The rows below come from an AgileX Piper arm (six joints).
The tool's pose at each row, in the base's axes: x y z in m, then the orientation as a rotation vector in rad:
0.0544 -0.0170 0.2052 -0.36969 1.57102 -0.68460
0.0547 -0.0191 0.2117 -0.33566 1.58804 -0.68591
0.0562 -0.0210 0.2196 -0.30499 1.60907 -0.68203
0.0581 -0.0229 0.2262 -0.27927 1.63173 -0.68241
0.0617 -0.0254 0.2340 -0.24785 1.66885 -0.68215
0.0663 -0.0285 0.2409 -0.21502 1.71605 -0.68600
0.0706 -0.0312 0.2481 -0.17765 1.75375 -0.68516
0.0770 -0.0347 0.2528 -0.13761 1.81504 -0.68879
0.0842 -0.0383 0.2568 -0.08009 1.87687 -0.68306
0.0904 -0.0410 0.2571 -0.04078 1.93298 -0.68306
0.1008 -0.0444 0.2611 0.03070 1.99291 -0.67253
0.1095 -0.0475 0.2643 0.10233 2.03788 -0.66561
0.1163 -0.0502 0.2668 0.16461 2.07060 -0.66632
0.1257 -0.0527 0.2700 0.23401 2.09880 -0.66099
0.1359 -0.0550 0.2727 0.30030 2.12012 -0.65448
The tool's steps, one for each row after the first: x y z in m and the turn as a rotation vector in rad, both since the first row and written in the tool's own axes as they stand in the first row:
-0.0039 -0.0056 0.0007 0.01455 0.02220 0.02066
-0.0091 -0.0117 0.0026 0.02271 0.04616 0.04217
-0.0134 -0.0170 0.0048 0.02975 0.07208 0.05763
-0.0184 -0.0231 0.0088 0.03447 0.11236 0.07640
-0.0225 -0.0291 0.0140 0.03851 0.16356 0.09264
-0.0271 -0.0349 0.0187 0.04565 0.20600 0.11448
-0.0295 -0.0395 0.0257 0.04804 0.27215 0.13331
-0.0314 -0.0436 0.0335 0.05434 0.34081 0.16738
-0.0308 -0.0448 0.0401 0.05543 0.40187 0.18640
-0.0332 -0.0483 0.0510 0.06637 0.47248 0.22928
-0.0349 -0.0512 0.0601 0.08417 0.53152 0.27004
-0.0361 -0.0538 0.0673 0.10509 0.57960 0.30110
-0.0383 -0.0562 0.0770 0.12778 0.62506 0.33953
-0.0403 -0.0580 0.0875 0.15042 0.66397 0.37706

